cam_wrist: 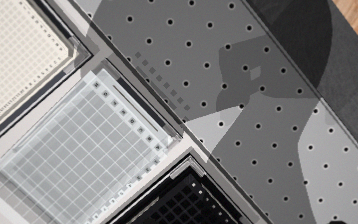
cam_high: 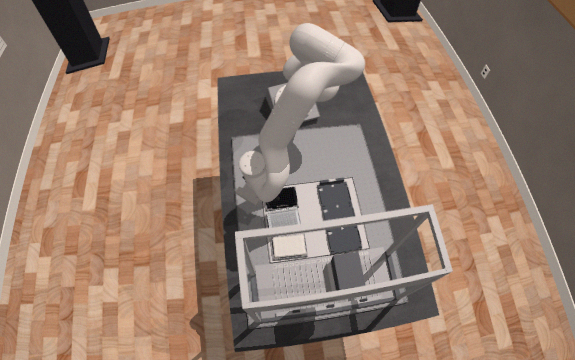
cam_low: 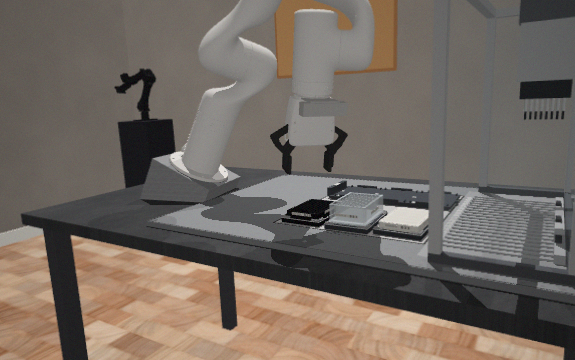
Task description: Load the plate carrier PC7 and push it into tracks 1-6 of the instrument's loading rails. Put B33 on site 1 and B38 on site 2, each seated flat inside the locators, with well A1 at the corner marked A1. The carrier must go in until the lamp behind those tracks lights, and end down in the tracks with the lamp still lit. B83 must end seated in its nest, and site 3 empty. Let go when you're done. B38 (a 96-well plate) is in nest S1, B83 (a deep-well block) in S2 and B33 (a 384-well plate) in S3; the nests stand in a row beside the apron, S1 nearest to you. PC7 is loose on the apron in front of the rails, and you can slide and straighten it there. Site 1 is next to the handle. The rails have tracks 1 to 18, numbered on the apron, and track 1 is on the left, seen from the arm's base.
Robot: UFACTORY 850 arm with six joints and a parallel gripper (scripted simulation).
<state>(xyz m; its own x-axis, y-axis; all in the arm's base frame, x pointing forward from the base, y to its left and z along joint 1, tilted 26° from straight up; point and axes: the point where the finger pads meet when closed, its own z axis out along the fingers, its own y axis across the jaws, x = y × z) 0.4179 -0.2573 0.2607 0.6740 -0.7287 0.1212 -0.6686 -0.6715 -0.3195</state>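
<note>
Now: the black 96-well plate B38 2 cm behind my hand, 8 cm to the left of it and 12 cm below it. Also, from my hand: nest S1: 2 cm behind, 8 cm to the left, 13 cm below; frame post: 28 cm ahead, 10 cm to the right, 11 cm above; nest S3: 20 cm ahead, 6 cm to the left, 13 cm below.
</note>
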